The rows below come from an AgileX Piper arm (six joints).
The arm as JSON. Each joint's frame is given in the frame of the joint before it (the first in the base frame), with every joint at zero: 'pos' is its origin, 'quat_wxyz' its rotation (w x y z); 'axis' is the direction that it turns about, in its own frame. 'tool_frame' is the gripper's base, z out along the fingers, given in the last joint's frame.
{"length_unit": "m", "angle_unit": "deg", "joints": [
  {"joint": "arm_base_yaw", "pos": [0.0, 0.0, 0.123], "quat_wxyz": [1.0, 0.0, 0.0, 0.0], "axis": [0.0, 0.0, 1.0]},
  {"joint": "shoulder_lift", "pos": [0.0, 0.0, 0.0], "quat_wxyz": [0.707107, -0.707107, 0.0, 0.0], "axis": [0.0, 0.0, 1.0]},
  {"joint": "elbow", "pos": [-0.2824, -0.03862, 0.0], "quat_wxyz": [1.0, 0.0, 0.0, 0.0], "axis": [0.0, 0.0, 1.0]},
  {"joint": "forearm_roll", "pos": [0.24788, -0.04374, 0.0], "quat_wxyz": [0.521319, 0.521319, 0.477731, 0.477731], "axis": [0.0, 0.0, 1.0]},
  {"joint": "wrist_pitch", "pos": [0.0, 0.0, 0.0], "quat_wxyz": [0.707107, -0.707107, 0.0, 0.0], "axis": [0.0, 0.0, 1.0]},
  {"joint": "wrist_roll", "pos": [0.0, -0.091, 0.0], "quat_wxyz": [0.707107, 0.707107, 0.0, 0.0], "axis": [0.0, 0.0, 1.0]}
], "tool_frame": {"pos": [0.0, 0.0, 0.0], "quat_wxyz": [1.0, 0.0, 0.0, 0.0]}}
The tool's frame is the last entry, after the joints.
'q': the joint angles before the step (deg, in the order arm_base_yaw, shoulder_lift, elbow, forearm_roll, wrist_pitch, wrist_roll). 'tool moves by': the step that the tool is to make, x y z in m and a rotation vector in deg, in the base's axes. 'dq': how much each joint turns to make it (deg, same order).
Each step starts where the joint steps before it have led.
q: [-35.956, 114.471, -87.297, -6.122, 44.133, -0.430]
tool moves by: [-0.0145, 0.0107, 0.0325, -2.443, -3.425, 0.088]
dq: [0.006, -6.424, 3.098, -0.004, -0.885, 0.009]
